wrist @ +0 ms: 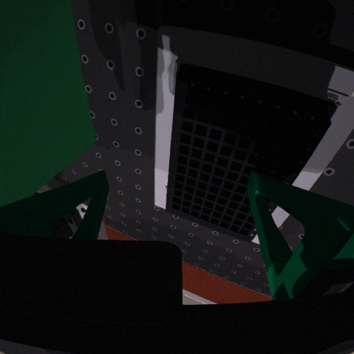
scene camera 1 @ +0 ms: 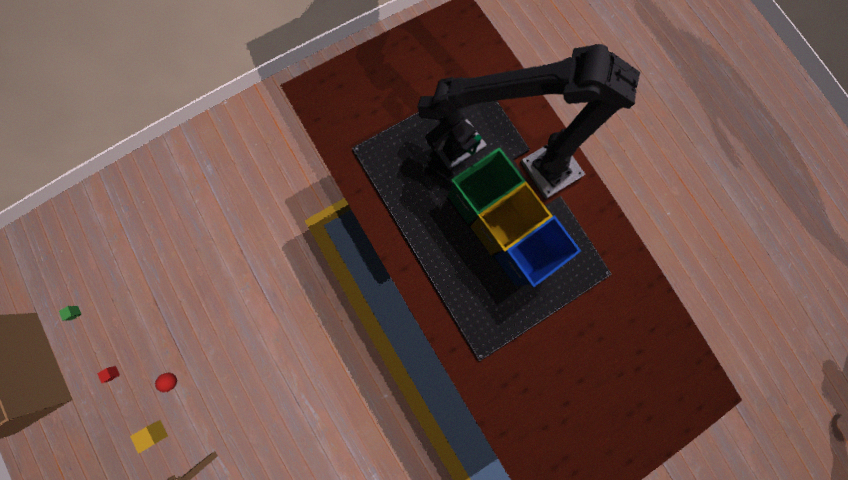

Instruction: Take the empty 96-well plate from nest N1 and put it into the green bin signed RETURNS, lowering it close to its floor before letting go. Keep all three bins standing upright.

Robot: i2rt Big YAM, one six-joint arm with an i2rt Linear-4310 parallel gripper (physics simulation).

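Frame: origin at the arm's base, x ahead, y left, z up, level; metres.
Where they show: gripper, fingertip midpoint: (scene camera 1: 464, 146); arm's base at its link origin: (scene camera 1: 551, 168).
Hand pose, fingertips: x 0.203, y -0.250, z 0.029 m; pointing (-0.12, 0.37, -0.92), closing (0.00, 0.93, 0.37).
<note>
Things, the pixels of their top centre, and the offset from my fingertips. Level surfaces: height alone.
- green bin at its top centre: (scene camera 1: 488, 180) dx +0.069, dy +0.160, dz +0.138 m
- yellow bin at its top centre: (scene camera 1: 515, 215) dx +0.078, dy +0.290, dz +0.138 m
- blue bin at its top centre: (scene camera 1: 544, 250) dx +0.081, dy +0.420, dz +0.138 m
- dark perforated board at its surface level: dz -0.042 m
- brown-red table at its surface level: dz -0.055 m
A dark well plate (wrist: 215, 165) sits in a nest with pale rails (wrist: 164, 125), right of centre in the wrist view. My gripper (wrist: 177, 178) is open, with nothing between its green fingers; the right finger overlaps the plate's lower right part in that view, the left finger stands left of the nest. In the scene view the gripper hangs over the nest, which it mostly hides. The green bin (scene camera 1: 489, 181) (wrist: 40, 95) stands upright right beside the nest. No sign reading RETURNS or N1 is legible.
A yellow bin (scene camera 1: 516, 215) and a blue bin (scene camera 1: 544, 251) stand upright in a row with the green one on the dark perforated board (scene camera 1: 476, 333). The arm's base plate (scene camera 1: 571, 174) is beside the board. A brown-red table (scene camera 1: 624, 356) lies beneath.
</note>
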